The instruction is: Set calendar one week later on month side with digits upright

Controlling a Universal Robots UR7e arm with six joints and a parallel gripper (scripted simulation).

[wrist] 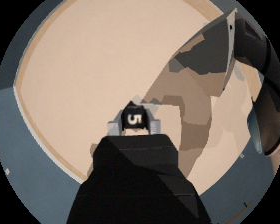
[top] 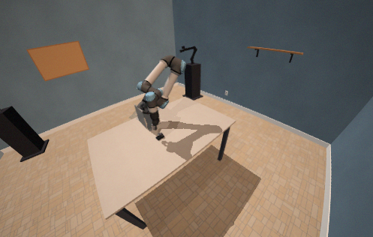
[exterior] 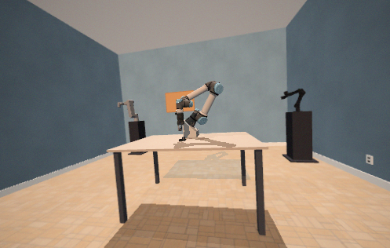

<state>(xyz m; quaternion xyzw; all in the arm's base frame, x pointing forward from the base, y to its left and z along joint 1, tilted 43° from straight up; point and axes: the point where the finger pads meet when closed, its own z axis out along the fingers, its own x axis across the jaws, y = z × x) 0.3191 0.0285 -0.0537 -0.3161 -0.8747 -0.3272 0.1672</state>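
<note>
Now: hand 2 cm short of the calendar tray, 2 cm to the right of it and 13 cm above it. The rest, counted from my hand: dark calendar cube: 1 cm below.
</note>
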